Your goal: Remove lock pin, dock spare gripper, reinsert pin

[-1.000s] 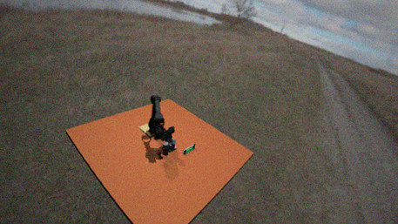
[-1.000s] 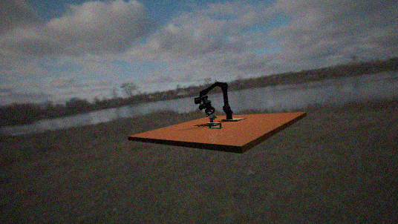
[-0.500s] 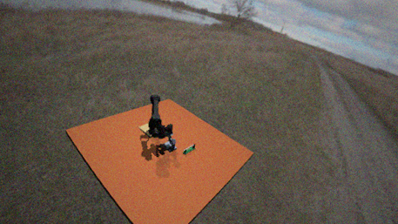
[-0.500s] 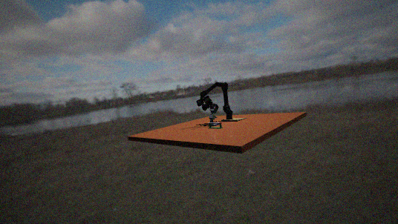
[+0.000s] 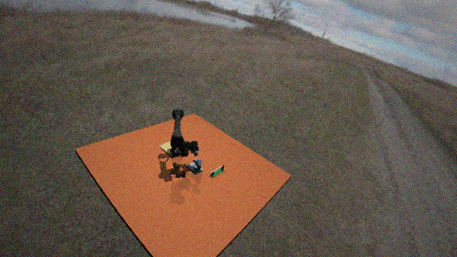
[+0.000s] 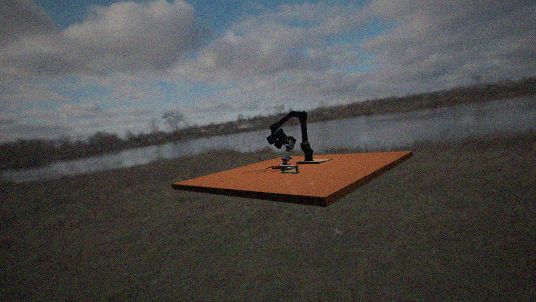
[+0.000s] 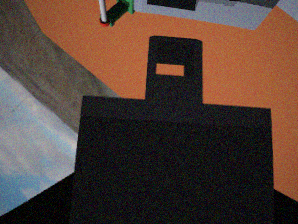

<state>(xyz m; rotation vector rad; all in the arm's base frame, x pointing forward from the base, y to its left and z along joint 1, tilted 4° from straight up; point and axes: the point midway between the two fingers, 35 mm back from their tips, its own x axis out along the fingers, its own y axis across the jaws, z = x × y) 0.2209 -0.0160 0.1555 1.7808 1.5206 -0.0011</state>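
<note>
The green cradle is 18 cm ahead of my gripper tip, 11 cm to the left of it and 15 cm below it. The rest, counted from my gripper tip: spare gripper (1 cm to the right); mount (5 cm ahead, 1 cm to the right, 12 cm below).
</note>
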